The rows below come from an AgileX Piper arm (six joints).
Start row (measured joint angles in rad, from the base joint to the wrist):
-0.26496, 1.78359, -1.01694, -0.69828, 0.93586, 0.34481
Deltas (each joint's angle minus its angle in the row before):
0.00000, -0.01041, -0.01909, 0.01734, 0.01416, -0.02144
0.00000, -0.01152, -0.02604, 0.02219, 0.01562, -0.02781
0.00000, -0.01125, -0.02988, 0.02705, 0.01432, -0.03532
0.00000, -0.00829, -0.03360, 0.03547, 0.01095, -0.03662
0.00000, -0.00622, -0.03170, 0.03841, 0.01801, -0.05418
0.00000, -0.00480, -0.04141, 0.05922, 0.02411, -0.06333
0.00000, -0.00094, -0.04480, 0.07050, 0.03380, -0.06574
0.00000, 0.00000, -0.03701, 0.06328, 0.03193, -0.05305
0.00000, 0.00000, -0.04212, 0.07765, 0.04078, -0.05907
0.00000, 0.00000, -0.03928, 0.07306, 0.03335, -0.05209
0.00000, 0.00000, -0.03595, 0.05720, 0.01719, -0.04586
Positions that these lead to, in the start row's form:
-0.26496, 1.77318, -1.03603, -0.68094, 0.95002, 0.32337
-0.26496, 1.76166, -1.06207, -0.65875, 0.96564, 0.29556
-0.26496, 1.75041, -1.09195, -0.63170, 0.97996, 0.26024
-0.26496, 1.74212, -1.12555, -0.59623, 0.99091, 0.22362
-0.26496, 1.73590, -1.15725, -0.55782, 1.00892, 0.16944
-0.26496, 1.73110, -1.19866, -0.49860, 1.03303, 0.10611
-0.26496, 1.73016, -1.24346, -0.42810, 1.06683, 0.04037
-0.26496, 1.73016, -1.28047, -0.36482, 1.09876, -0.01268
-0.26496, 1.73016, -1.32259, -0.28717, 1.13954, -0.07175
-0.26496, 1.73016, -1.36187, -0.21411, 1.17289, -0.12384
-0.26496, 1.73016, -1.39782, -0.15691, 1.19008, -0.16970

